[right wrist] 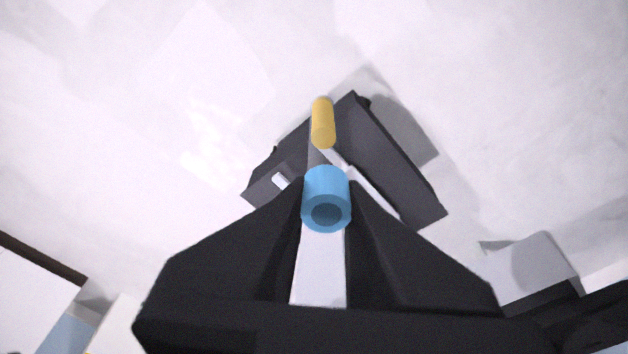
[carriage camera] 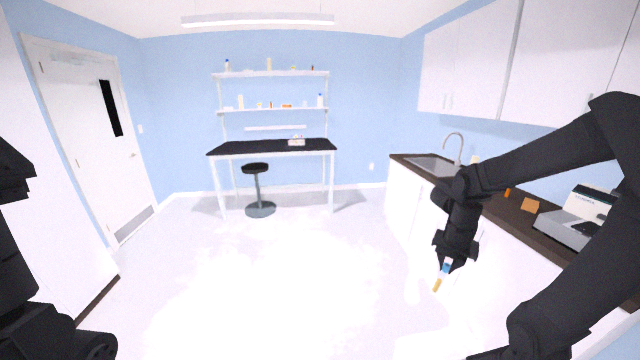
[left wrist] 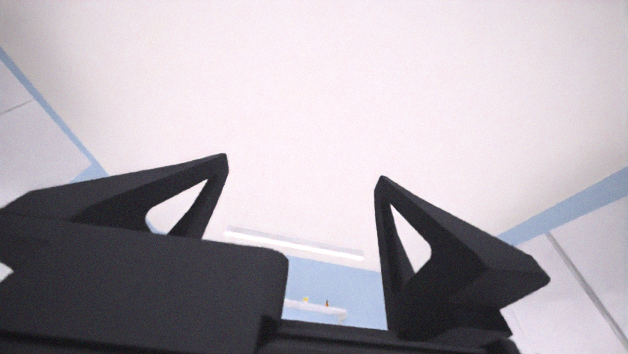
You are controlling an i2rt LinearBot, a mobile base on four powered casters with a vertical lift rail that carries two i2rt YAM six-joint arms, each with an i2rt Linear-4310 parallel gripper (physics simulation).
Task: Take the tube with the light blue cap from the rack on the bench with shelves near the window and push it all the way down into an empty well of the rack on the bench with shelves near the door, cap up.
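Frame: origin at the left arm's base, x ahead, y left, z up, level; metres.
Seen in the pictures: left gripper, fingertip midpoint: (left wrist: pixel 303 172); right gripper, fingertip midpoint: (right wrist: pixel 325 190) (carriage camera: pixel 444 271).
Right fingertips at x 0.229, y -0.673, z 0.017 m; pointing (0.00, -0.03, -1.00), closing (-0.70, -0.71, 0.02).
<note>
A point is followed by its place in that frame.
My right gripper (carriage camera: pixel 446 264) {x 0.229, y -0.673, z 0.017 m} (right wrist: pixel 325 190) {x 0.229, y -0.673, z 0.017 m} is shut on the tube with the light blue cap (carriage camera: pixel 446 267) {x 0.226, y -0.670, z 0.035 m} (right wrist: pixel 326 192) {x 0.239, y -0.682, z 0.036 m}. The tube is tilted in the carriage view, cap up, its yellow lower part pointing down and to the left over the floor. My left gripper (left wrist: pixel 303 172) {x 0.044, y 0.007, z 0.440 m} is open and empty, pointing up at the ceiling; its fingertips do not show in the carriage view. Across the room a bench with shelves (carriage camera: pixel 260 146) {x 2.270, y 0.282, z -0.084 m} stands by the wall, with a door to its left. A small white rack (carriage camera: pixel 296 143) {x 2.273, y -0.170, z -0.058 m} with coloured caps sits on its top, right of the middle; its wells are too small to make out.
A black stool (carriage camera: pixel 255 168) {x 2.168, y 0.347, z -0.338 m} stands at the front of the bench. A counter with a sink (carriage camera: pixel 431 166) {x 1.673, y -1.620, z -0.178 m}, an orange-brown box (carriage camera: pixel 530 205) {x 0.605, y -1.555, z -0.052 m} and a white and grey machine (carriage camera: pixel 570 227) {x 0.347, y -1.420, z -0.007 m} runs along the right. The door (carriage camera: pixel 85 135) {x 1.578, y 1.932, z 0.264 m} and a white cabinet side (carriage camera: pixel 60 240) {x 0.757, y 1.432, z -0.348 m} are at the left.
</note>
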